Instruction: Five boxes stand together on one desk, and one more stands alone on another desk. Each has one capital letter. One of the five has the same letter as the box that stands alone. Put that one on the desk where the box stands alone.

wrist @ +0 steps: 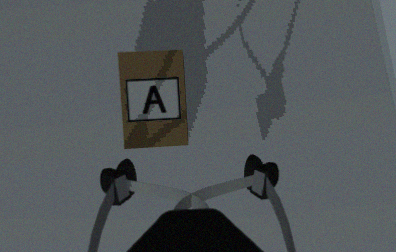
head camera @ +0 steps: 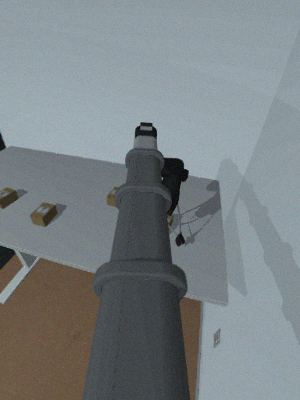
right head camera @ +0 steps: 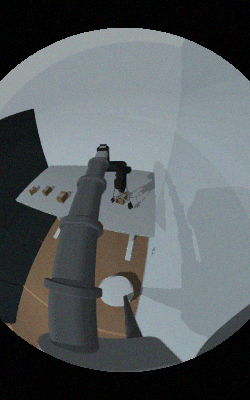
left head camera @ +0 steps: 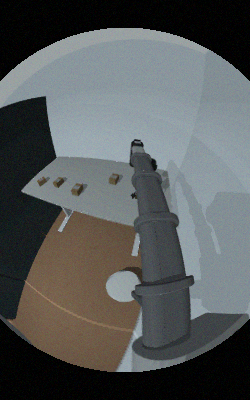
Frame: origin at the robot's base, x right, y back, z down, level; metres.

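Where they show: gripper, fingertip midpoint: (wrist: 190, 171) (right head camera: 120, 204); robot's base at its link origin: (right head camera: 116, 289) (left head camera: 122, 285).
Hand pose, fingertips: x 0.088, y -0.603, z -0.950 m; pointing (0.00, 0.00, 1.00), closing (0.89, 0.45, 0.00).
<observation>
Each offset is from my fingertips to the top centre of the thing. "spot": to the spot under its first point. Level surfaces: height alone.
A brown box with a black A on a white label @(spot: dy -0.080, dx +0.004, dz -0.023 m) (wrist: 153, 100) (right head camera: 121, 198) lies on the white desk @(dz +0.027 m) (wrist: 60, 190) (right head camera: 140, 220) (head camera: 75, 175) (left head camera: 95, 201); in the head camera view the arm mostly hides it. My gripper (wrist: 190, 171) (right head camera: 121, 202) is open, with nothing between its fingertips. It hangs above the desk; in the wrist view the box is beyond the fingertips and left of centre. Four more brown boxes @(dy -0.228, dx -0.980, dz -0.023 m) (left head camera: 42, 181) @(dy -0.204, dx -0.741, dz -0.023 m) (left head camera: 58, 182) @(dy -0.105, dx -0.506, dz -0.023 m) (left head camera: 77, 189) @(dy -0.253, dx -0.212, dz -0.023 m) (left head camera: 114, 178) stand to the left; their letters are too small to read. The desk with the lone box does not show.
My extended arm (head camera: 145, 325) (left head camera: 162, 255) (right head camera: 77, 250) reaches over the desk. A round white object (left head camera: 122, 286) (right head camera: 116, 291) is in front of the desk, over the brown floor @(dz +0.977 m) (head camera: 55, 320). A pale wall stands behind and to the right; a dark panel (left head camera: 22, 150) is at the left.
</observation>
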